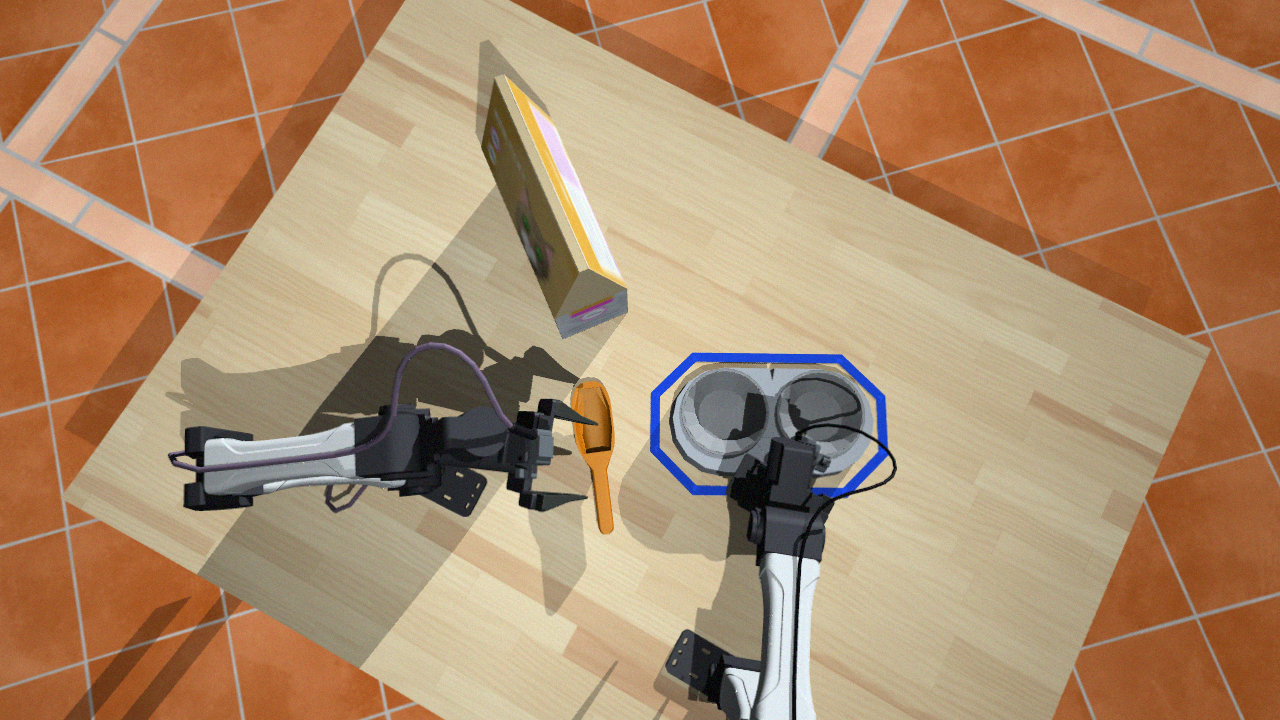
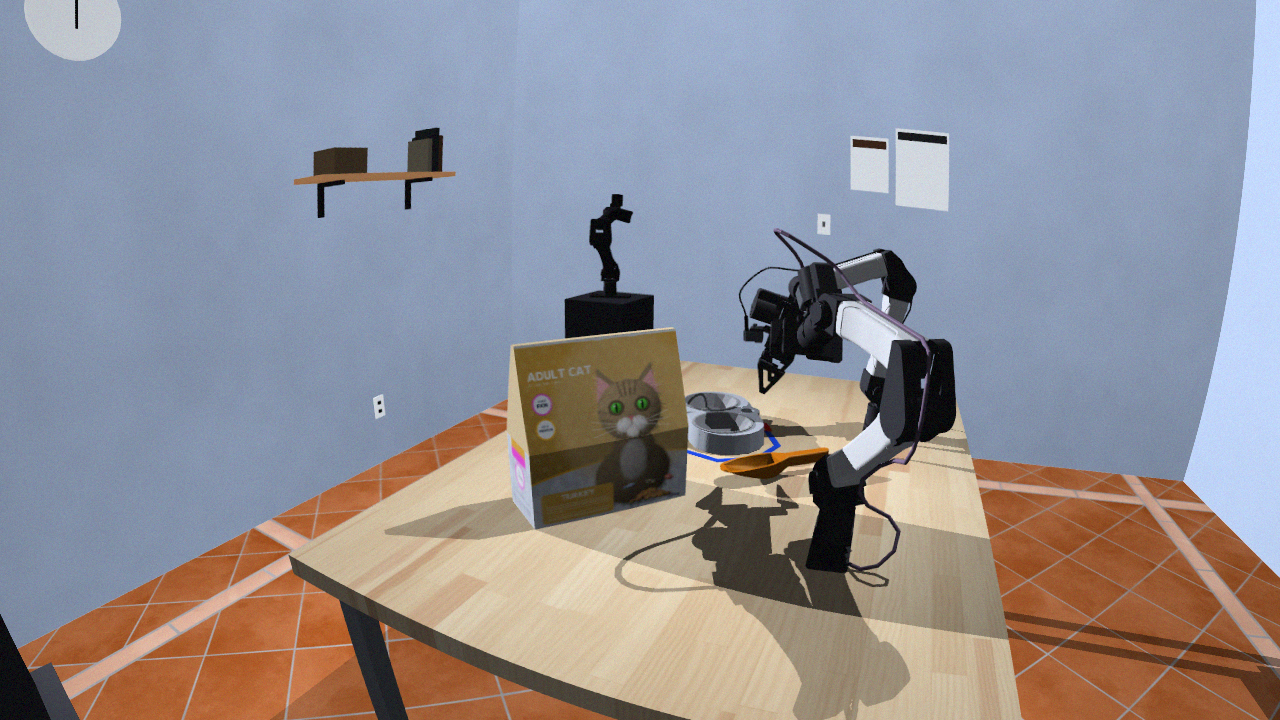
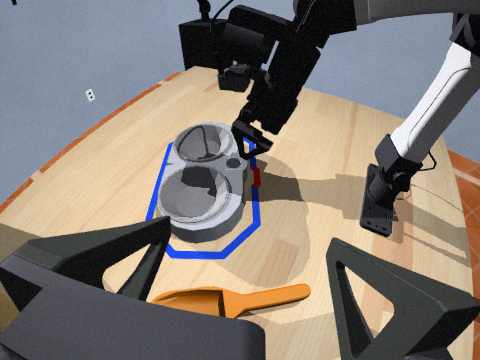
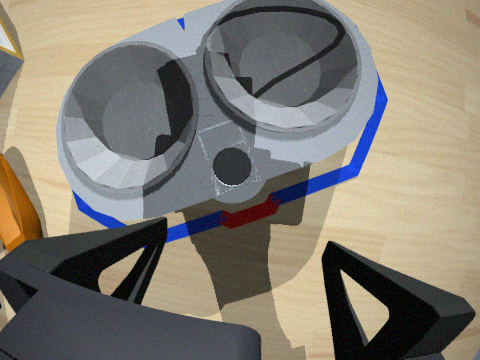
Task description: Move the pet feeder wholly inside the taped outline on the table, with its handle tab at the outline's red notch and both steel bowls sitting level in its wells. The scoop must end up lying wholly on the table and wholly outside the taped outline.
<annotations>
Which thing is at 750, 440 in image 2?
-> A grey pet feeder.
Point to a cat food box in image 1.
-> At 577, 273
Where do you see a blue taped outline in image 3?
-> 249, 230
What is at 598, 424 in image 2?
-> A cat food box.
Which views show the left gripper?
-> Image 1, image 2 and image 3 only.
</annotations>
